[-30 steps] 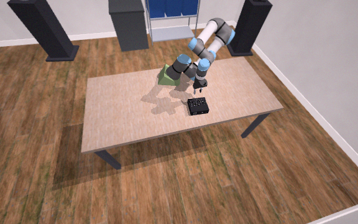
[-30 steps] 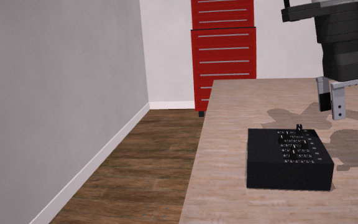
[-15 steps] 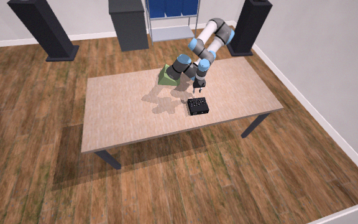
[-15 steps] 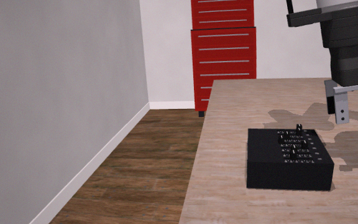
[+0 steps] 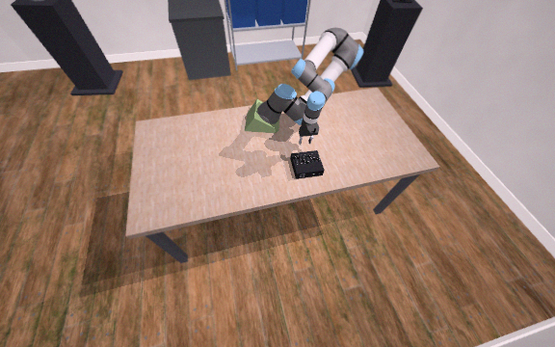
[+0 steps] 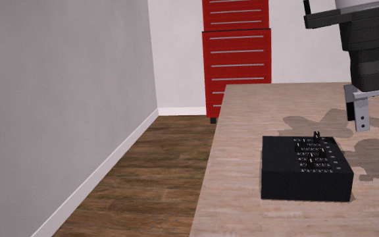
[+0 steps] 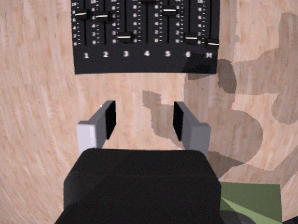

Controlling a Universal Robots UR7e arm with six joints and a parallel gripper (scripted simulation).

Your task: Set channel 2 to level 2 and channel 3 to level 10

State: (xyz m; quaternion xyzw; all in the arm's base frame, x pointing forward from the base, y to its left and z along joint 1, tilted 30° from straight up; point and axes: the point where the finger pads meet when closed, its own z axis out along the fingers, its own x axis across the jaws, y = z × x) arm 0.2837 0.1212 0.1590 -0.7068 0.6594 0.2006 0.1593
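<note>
Right now the channel 2 fader is 8 cm ahead of my hand, 5 cm to the left of it and 6 cm below it. From my hand the other things lie so: channel 1 fader: 8 cm ahead, 7 cm to the left, 6 cm below; channel 3 cap: 6 cm ahead, 2 cm to the left, 6 cm below.
</note>
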